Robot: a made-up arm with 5 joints. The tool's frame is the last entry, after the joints. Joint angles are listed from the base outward.
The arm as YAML. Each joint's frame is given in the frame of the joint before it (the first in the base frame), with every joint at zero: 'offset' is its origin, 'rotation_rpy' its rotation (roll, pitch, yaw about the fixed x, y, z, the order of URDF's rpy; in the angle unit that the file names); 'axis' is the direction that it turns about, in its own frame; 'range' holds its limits. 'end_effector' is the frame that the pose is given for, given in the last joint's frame.
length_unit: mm
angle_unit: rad
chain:
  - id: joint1
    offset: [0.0, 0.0, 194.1]
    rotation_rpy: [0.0, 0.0, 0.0]
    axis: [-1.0, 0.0, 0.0]
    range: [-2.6, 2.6]
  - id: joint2
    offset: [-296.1, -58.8, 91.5]
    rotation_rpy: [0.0, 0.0, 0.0]
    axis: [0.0, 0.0, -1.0]
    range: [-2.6, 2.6]
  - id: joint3
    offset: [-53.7, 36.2, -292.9]
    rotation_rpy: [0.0, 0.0, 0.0]
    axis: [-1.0, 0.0, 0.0]
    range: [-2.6, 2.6]
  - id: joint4
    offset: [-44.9, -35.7, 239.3]
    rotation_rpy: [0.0, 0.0, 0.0]
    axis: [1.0, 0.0, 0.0]
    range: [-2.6, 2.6]
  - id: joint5
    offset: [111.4, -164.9, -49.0]
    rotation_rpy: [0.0, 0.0, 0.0]
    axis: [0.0, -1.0, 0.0]
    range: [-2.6, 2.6]
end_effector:
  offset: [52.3, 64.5, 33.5]
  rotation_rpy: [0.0, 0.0, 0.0]
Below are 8 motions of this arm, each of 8 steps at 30 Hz.
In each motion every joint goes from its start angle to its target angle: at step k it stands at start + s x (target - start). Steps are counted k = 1, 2, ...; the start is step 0. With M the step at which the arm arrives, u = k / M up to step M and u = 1 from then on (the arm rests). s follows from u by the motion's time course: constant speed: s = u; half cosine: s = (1 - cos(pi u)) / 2; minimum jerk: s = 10 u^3 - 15 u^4 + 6 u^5.
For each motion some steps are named. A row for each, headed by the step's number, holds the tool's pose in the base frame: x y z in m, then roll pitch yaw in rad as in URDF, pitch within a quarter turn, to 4 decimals.
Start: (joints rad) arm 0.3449 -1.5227 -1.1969 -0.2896 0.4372
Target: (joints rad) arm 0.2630 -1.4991 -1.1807 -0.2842 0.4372
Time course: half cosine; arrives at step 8
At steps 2, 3, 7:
2: -0.0299 -0.0981 -0.0085 0.8241 0.0431 1.1813
3: -0.0298 -0.0961 -0.0088 0.8265 0.0298 1.1783
7: -0.0294 -0.0883 -0.0097 0.8368 -0.0234 1.1656

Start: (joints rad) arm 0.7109 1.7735 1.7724 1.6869 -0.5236
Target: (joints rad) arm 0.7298 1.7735 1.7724 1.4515 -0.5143
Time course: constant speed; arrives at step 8
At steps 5, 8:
5: -0.1451 -0.2806 0.1272 -0.0441 -0.1876 -1.8669
8: -0.1464 -0.2743 0.1364 -0.1102 -0.2012 -1.9113

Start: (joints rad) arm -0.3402 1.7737 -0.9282 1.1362 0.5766
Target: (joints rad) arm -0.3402 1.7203 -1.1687 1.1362 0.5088
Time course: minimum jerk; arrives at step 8
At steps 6, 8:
6: -0.4364 -0.0029 -0.0348 1.9941 0.6069 -2.2316
8: -0.4359 -0.0027 -0.0392 2.0257 0.6161 -2.2112

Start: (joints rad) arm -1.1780 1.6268 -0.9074 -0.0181 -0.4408
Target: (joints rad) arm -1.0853 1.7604 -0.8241 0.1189 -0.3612
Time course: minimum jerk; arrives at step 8
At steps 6, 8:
6: -0.5007 0.1060 0.0300 1.3796 1.2845 -1.1182
8: -0.4999 0.1040 0.0322 1.3067 1.2768 -1.2016

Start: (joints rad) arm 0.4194 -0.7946 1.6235 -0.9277 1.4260
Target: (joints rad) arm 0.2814 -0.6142 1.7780 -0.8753 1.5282
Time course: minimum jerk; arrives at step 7
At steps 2, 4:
2: -0.5600 0.1267 -0.0061 -1.0643 1.2606 2.7481
4: -0.5403 0.1539 -0.0246 -1.1034 1.2808 2.6534

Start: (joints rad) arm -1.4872 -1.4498 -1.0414 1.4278 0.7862
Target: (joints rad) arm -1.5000 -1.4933 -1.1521 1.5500 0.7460
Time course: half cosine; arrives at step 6
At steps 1, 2, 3, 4, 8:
1: -0.1772 0.1791 0.1326 -3.0882 -0.6489 0.8739
2: -0.1785 0.1807 0.1344 -3.0866 -0.6647 0.9155
3: -0.1802 0.1827 0.1369 -3.0857 -0.6859 0.9731
4: -0.1819 0.1846 0.1394 -3.0863 -0.7067 1.0316
8: -0.1834 0.1863 0.1418 -3.0883 -0.7270 1.0912

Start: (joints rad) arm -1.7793 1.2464 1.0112 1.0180 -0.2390
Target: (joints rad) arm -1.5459 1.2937 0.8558 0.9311 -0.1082
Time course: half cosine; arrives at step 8
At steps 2, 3, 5, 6, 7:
2: -0.1632 0.0839 0.1175 2.4640 1.0637 0.8834
3: -0.1672 0.0766 0.1120 2.4035 1.1118 0.8143
5: -0.1773 0.0588 0.1011 2.1921 1.2136 0.5819
6: -0.1818 0.0510 0.0973 2.0620 1.2489 0.4427
7: -0.1849 0.0458 0.0951 1.9584 1.2684 0.3331

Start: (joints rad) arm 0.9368 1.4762 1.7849 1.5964 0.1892
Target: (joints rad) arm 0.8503 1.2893 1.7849 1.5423 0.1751
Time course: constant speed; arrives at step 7
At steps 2, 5, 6, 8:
2: -0.1115 -0.2159 0.1408 -0.5139 -1.0650 -1.1861
5: -0.1092 -0.2028 0.1228 -0.6159 -0.9973 -1.0677
6: -0.1088 -0.1981 0.1170 -0.6443 -0.9740 -1.0332
8: -0.1084 -0.1934 0.1113 -0.6704 -0.9505 -1.0007

